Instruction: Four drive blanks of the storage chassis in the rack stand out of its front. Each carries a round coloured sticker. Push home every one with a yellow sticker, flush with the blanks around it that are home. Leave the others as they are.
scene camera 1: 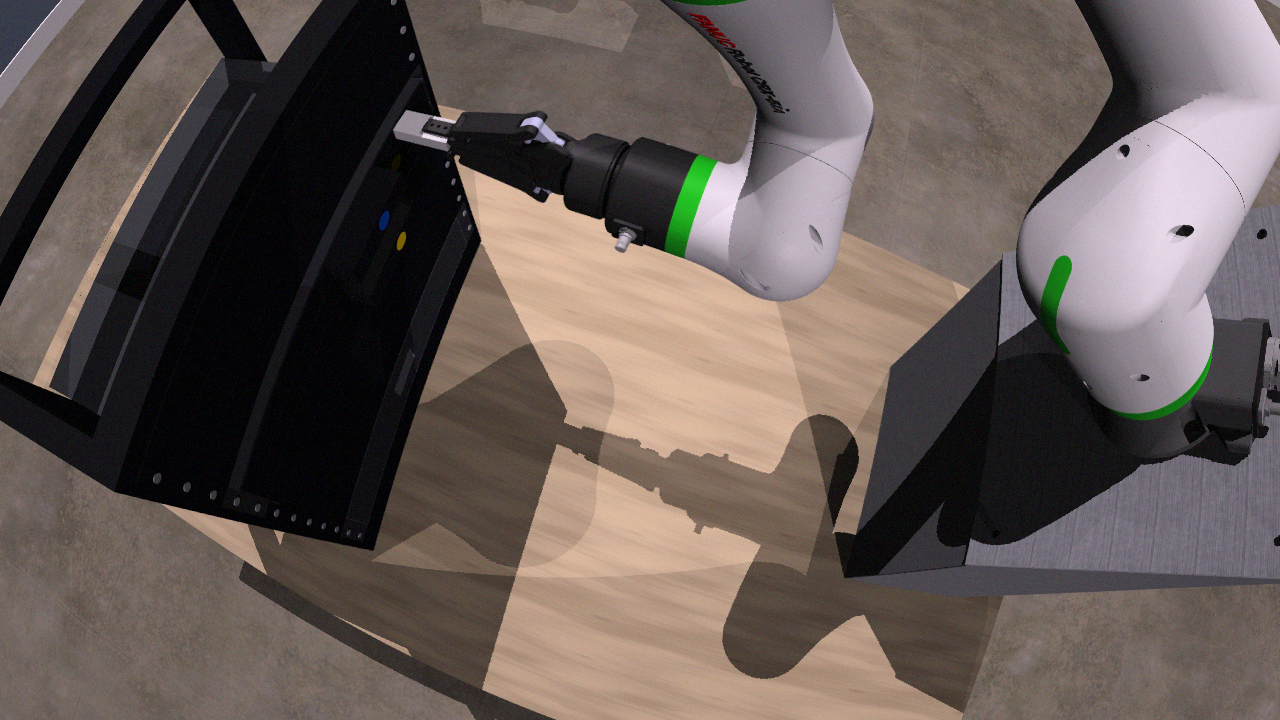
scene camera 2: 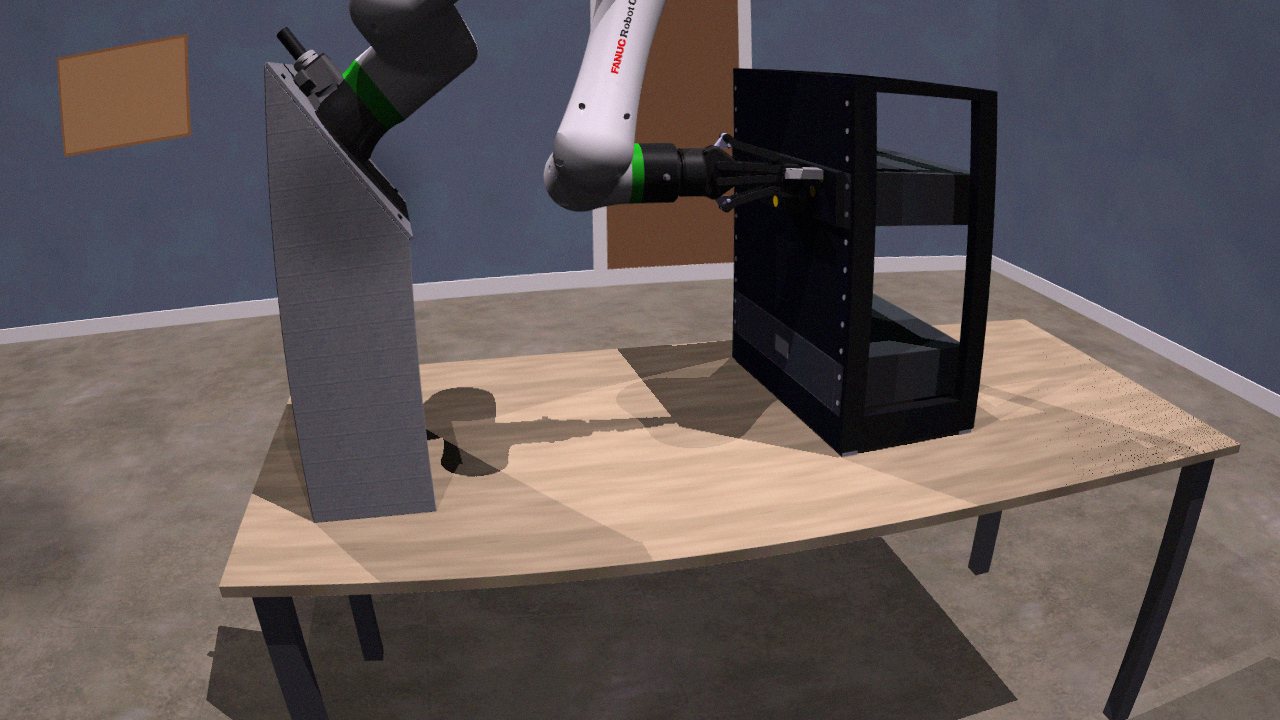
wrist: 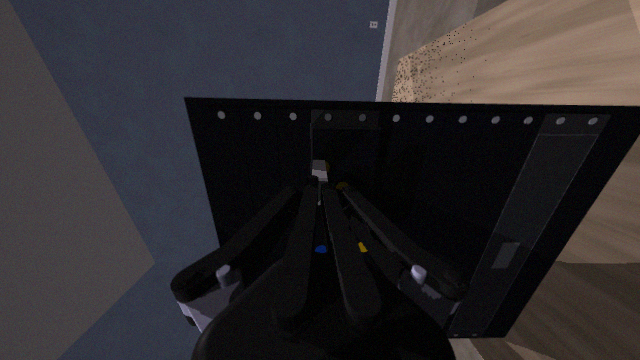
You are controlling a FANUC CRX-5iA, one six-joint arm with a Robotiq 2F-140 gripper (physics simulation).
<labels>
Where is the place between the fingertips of my gripper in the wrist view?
318, 169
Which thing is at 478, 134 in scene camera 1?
My gripper.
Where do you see a black rack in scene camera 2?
806, 323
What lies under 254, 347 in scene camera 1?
A black rack.
</labels>
